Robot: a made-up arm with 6 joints.
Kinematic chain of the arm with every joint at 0, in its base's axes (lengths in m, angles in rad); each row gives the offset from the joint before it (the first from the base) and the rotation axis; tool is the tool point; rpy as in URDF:
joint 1: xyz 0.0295 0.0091 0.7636 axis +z
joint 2: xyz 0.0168 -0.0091 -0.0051 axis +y
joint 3: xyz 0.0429 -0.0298 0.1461 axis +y
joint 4: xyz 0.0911 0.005 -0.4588 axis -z
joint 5: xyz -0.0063 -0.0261 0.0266 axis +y
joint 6: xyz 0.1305 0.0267 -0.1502 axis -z
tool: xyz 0.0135 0.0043 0.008 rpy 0 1.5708 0
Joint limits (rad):
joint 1: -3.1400..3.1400
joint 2: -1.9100..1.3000
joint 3: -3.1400..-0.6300
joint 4: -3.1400..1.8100
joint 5: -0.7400..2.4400
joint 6: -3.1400..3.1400
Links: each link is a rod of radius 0.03 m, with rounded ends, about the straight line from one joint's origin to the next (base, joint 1, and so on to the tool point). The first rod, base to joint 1, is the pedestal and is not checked.
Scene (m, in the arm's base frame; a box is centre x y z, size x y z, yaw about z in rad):
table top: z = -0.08
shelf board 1: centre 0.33 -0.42 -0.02 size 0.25 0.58 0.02 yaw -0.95
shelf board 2: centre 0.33 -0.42 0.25 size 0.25 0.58 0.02 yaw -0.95
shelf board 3: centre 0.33 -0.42 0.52 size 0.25 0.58 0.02 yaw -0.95
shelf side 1: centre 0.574 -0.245 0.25 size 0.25 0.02 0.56 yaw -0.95
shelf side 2: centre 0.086 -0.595 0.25 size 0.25 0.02 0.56 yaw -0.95
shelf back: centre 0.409 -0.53 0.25 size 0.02 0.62 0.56 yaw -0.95
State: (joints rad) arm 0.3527 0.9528 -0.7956 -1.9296 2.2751 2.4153
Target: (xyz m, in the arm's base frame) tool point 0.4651 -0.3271 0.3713
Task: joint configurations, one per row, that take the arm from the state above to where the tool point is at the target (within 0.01 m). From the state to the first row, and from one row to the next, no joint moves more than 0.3 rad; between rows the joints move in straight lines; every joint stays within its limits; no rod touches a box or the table.
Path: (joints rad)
1: 0.1264 0.9831 -0.9966 -1.9806 2.1169 2.3888
2: -0.0999 1.0134 -1.1975 -2.0316 1.9587 2.3624
3: -0.3263 1.0437 -1.3985 -2.0826 1.8005 2.3359

